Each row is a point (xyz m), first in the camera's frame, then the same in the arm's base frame.
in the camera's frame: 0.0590 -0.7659 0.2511
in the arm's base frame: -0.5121 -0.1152 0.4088
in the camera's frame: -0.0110 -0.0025 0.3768
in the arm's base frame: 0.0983 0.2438 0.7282
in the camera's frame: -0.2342 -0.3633 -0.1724
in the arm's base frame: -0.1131 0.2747 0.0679
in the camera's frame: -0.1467 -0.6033 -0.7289
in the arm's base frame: -0.1127 0.0628 -0.5066
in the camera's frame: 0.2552 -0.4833 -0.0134
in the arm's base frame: -0.1101 -0.2109 0.2764
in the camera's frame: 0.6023 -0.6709 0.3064
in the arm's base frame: -0.2669 -0.5780 0.5902
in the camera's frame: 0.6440 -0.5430 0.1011
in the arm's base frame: -0.0723 -0.5842 0.4408
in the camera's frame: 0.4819 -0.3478 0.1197
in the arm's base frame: 0.0407 -0.3600 0.4825
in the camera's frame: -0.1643 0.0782 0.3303
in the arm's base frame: 0.1344 0.4122 0.6781
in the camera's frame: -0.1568 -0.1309 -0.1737
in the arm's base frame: 0.1184 0.2897 0.1466
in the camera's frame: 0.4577 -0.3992 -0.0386
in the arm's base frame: 0.0395 -0.3686 0.3145
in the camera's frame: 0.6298 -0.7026 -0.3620
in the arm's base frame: -0.0652 -0.6651 -0.0424
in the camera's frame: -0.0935 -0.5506 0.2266
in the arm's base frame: -0.3640 0.1044 0.4174
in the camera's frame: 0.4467 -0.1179 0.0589
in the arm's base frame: 0.2524 -0.2462 0.4832
